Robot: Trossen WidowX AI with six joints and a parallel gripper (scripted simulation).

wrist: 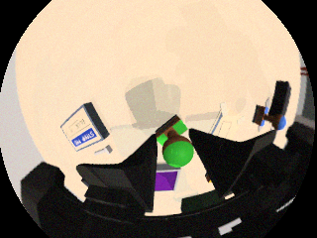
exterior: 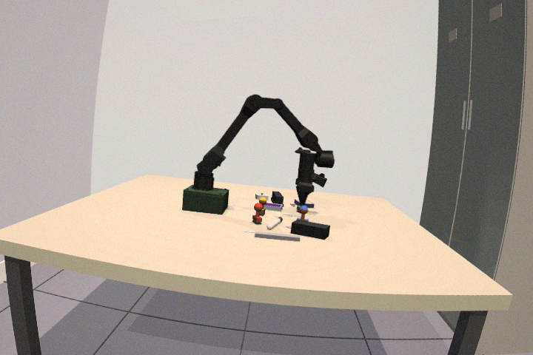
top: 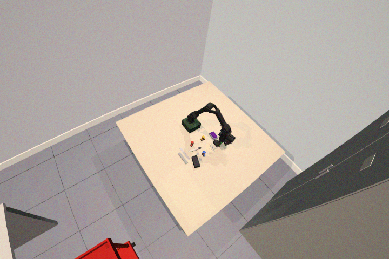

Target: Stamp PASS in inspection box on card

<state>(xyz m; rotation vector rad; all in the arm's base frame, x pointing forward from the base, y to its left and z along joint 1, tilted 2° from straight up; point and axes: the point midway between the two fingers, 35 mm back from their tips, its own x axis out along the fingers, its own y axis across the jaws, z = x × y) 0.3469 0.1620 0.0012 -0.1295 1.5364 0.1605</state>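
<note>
Now: gripper tip 12 cm past the purple ink pad and 2 cm above it. From my gripper tip the other things lie so: green-knobbed stamp: right at my gripper tip; pale card: 2 cm behind, 11 cm to the right, 3 cm below; yellow-knobbed stamp: 13 cm behind, 13 cm to the right, 1 cm below.
</note>
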